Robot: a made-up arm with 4 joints.
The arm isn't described. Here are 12 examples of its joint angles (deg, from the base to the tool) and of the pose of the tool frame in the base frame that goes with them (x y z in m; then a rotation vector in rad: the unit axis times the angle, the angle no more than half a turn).
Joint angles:
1: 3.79 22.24 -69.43 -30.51
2: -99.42 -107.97 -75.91 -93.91
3: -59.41 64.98 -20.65 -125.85
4: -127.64 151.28 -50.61 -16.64
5: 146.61 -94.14 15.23 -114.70
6: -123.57 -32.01 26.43 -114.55
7: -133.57 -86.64 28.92 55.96
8: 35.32 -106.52 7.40 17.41
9: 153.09 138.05 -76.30 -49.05
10: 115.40 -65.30 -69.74 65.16
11: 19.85 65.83 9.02 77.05
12: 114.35 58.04 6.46 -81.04
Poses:
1: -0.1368 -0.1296 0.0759 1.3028 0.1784 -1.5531
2: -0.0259 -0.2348 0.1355 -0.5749 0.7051 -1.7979
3: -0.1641 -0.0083 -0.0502 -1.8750 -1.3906 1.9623
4: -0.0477 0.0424 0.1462 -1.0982 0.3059 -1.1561
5: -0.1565 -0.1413 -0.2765 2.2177 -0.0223 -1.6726
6: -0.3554 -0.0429 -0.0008 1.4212 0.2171 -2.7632
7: -0.4092 -0.0338 -0.0609 0.3197 -0.8342 0.4014
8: 0.2099 0.1665 -0.0982 -1.4107 1.5442 -1.1242
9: -0.1191 -0.1527 0.1195 -0.0869 -0.2412 -1.5559
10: 0.2009 -0.1652 0.0139 -0.2140 0.6592 -2.6786
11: -0.0654 0.2217 -0.0354 0.2035 -1.1135 -0.2403
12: 0.0258 0.0818 -0.2099 1.2657 1.9855 1.7860
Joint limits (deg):
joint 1: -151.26..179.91
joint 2: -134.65..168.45
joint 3: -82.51..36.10
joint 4: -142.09..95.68
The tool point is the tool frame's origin. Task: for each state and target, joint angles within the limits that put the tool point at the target. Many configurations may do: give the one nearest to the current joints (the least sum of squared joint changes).
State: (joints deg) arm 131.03 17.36 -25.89 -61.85
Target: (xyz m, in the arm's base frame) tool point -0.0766 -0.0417 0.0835
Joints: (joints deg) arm 99.11 65.65 -66.72 -52.54
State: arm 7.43 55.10 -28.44 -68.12
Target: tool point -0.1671 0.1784 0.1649
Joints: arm -39.70 11.38 18.05 -51.76
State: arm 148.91 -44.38 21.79 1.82
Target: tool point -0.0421 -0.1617 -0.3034
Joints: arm 157.73 -33.94 -8.69 -5.81
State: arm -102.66 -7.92 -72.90 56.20
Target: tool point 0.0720 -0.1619 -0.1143
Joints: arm -116.18 2.28 -82.51 59.85
